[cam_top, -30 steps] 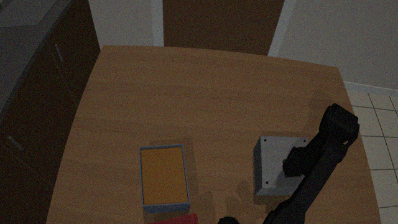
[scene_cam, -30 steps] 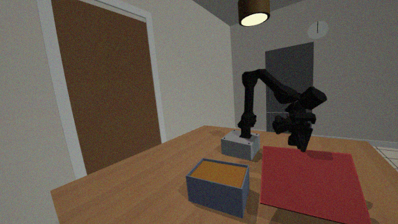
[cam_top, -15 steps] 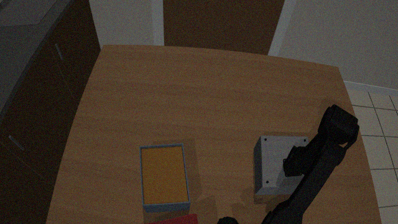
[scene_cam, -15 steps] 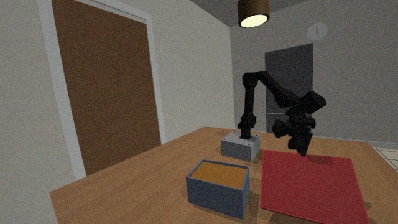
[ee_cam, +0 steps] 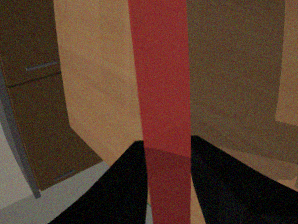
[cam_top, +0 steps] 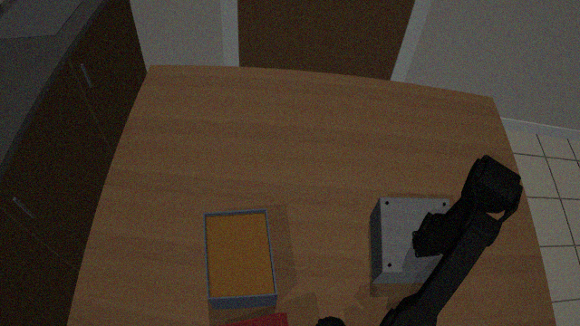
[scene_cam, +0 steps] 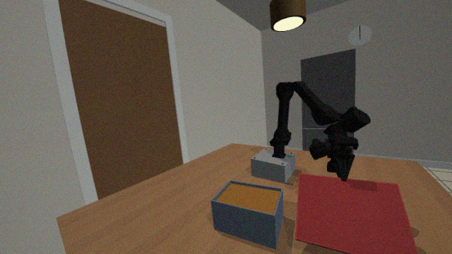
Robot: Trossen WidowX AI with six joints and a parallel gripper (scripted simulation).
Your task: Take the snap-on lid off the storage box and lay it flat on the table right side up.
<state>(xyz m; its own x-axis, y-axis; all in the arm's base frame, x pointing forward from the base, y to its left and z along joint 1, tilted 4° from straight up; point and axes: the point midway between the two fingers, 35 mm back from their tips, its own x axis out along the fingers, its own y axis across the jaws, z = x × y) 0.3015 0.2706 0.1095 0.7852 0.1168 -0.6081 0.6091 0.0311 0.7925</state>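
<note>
The red lid lies 60 mm ahead of my gripper tip, 10 mm to the left of it and 50 mm below it. Also, from my gripper tip: blue-grey storage box 100 mm ahead, 260 mm to the right, 100 mm below.
</note>
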